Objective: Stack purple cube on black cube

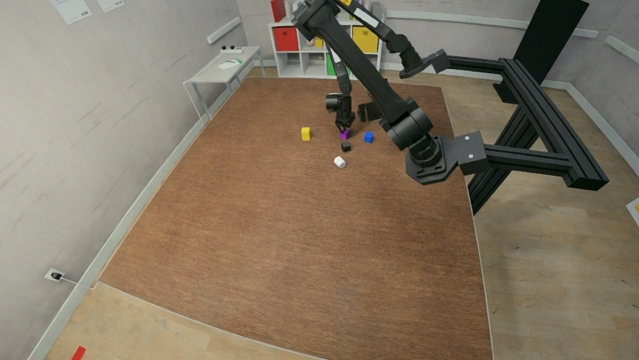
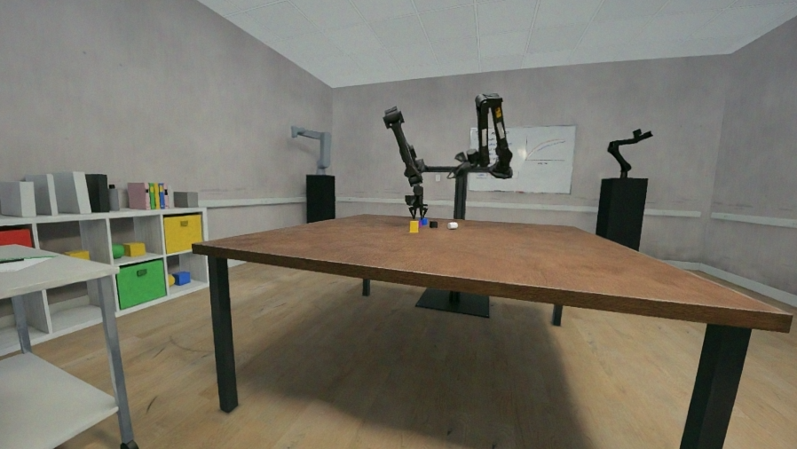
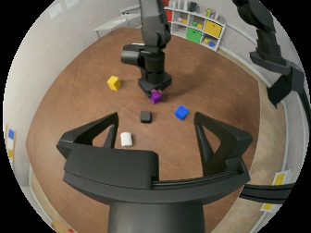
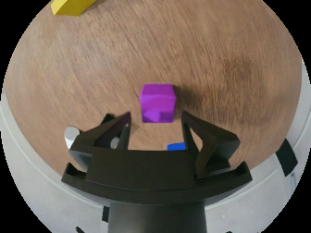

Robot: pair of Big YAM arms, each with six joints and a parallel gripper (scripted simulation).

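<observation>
My right hand is 3 cm above the purple cube. The rest, counted from my right hand: yellow cube (22 cm ahead, 3 cm to the left, 2 cm below); then black cube (10 cm to the left, 3 cm below, 2 cm behind); then blue cube (13 cm behind, 3 cm below, 1 cm to the left).
</observation>
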